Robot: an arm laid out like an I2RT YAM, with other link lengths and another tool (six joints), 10 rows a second.
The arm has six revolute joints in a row. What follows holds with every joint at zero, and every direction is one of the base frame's.
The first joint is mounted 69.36 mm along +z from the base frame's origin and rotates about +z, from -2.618 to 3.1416 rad.
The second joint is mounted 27.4 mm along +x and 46.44 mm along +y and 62.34 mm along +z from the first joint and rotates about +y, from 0 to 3.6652 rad.
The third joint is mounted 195.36 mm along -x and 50.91 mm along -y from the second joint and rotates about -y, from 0 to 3.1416 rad.
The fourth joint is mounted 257.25 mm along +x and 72.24 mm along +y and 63 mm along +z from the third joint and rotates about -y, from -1.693 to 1.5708 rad.
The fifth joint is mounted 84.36 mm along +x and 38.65 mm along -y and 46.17 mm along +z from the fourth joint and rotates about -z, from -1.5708 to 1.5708 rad.
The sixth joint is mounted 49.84 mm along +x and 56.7 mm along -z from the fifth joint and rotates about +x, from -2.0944 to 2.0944 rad.
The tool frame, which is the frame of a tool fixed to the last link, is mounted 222 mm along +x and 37 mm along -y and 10 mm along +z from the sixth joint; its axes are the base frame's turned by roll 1.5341, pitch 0.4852 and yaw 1.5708 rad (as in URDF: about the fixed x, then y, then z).
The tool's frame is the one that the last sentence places.
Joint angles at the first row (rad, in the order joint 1, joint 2, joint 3, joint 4, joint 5, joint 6):
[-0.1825, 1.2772, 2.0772, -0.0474, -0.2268, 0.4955]
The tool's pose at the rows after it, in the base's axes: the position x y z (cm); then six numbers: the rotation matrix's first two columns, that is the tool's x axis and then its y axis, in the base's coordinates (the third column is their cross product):
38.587 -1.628 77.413 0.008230 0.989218 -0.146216 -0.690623 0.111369 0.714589
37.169 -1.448 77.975 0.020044 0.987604 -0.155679 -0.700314 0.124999 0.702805
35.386 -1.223 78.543 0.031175 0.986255 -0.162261 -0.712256 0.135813 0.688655
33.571 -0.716 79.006 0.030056 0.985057 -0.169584 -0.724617 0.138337 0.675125
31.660 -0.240 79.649 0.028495 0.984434 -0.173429 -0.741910 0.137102 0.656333
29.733 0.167 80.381 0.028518 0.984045 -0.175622 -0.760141 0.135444 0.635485
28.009 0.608 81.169 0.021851 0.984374 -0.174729 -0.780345 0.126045 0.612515
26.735 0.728 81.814 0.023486 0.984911 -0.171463 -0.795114 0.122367 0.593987
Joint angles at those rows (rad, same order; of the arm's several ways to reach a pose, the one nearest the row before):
[-0.1822, 1.2787, 2.0772, -0.0580, -0.2269, 0.4928]
[-0.1825, 1.2495, 2.0713, -0.0671, -0.2247, 0.4811]
[-0.1826, 1.2081, 2.0558, -0.0751, -0.2213, 0.4726]
[-0.1825, 1.1632, 2.0369, -0.0827, -0.2275, 0.4721]
[-0.1821, 1.1238, 2.0237, -0.0828, -0.2314, 0.4761]
[-0.1823, 1.0913, 2.0198, -0.0831, -0.2333, 0.4812]
[-0.1812, 1.0688, 2.0209, -0.0744, -0.2362, 0.4935]
[-0.1825, 1.0570, 2.0273, -0.0677, -0.2332, 0.5012]

